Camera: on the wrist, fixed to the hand. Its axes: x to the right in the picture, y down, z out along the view.
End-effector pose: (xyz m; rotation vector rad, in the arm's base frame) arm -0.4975 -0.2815 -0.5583 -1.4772 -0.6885 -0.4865
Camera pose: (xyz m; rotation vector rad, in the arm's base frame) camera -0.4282 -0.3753 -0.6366 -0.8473 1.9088 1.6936
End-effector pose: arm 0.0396 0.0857 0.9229 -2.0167 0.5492 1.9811
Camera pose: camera 0.0843 -0.0451 0.9480 -0.3172 -1.5337 -0.2170
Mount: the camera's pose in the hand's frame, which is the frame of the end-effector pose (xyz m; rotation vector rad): -0.0140 0.0992 -0.0985 -0.0564 0.1815 3.1236
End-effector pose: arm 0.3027 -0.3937 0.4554 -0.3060 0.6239 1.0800
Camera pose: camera 0.1782 -0.4104 0.3925 -0.5902 -0.4359 -1.9188
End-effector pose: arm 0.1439 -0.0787 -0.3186 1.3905 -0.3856 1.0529
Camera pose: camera 0.0252 -0.0094 -0.2897 0.5033 1.4402 -1.6457
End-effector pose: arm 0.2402 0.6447 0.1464 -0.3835 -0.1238 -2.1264
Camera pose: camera 0.3076 0.5778 0.0429 -0.0199 0.4158 0.9484
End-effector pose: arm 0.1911 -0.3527 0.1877 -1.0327 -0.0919 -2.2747
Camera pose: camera 0.1902 -0.4550 0.0914 0.0151 0.8923 0.6009
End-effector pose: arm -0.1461 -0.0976 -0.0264 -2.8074 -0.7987 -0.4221
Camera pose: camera -0.1256 -0.2128 0.0513 -0.7746 2.7491 0.1016
